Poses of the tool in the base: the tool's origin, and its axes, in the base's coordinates. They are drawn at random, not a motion.
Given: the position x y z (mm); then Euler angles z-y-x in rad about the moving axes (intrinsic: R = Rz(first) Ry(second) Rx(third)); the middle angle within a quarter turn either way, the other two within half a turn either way.
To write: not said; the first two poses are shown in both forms.
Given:
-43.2, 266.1, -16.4, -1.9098, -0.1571, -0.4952
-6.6, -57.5, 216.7, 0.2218, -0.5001, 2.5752
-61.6, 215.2, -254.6, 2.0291, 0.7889, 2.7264
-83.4, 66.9, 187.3, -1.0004, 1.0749, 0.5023
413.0, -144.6, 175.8, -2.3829, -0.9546, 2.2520
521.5, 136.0, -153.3, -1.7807, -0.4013, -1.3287
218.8, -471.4, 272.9, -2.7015, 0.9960, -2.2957
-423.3, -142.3, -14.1, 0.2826, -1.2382, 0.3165
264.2, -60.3, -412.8, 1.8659, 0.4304, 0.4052
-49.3, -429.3, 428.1, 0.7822, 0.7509, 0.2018
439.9, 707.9, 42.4, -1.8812, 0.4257, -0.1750
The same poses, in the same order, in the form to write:
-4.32, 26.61, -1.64, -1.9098, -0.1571, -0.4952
-0.66, -5.75, 21.67, 0.2218, -0.5001, 2.5752
-6.16, 21.52, -25.46, 2.0291, 0.7889, 2.7264
-8.34, 6.69, 18.73, -1.0004, 1.0749, 0.5023
41.30, -14.46, 17.58, -2.3829, -0.9546, 2.2520
52.15, 13.60, -15.33, -1.7807, -0.4013, -1.3287
21.88, -47.14, 27.29, -2.7015, 0.9960, -2.2957
-42.33, -14.23, -1.41, 0.2826, -1.2382, 0.3165
26.42, -6.03, -41.28, 1.8659, 0.4304, 0.4052
-4.93, -42.93, 42.81, 0.7822, 0.7509, 0.2018
43.99, 70.79, 4.24, -1.8812, 0.4257, -0.1750

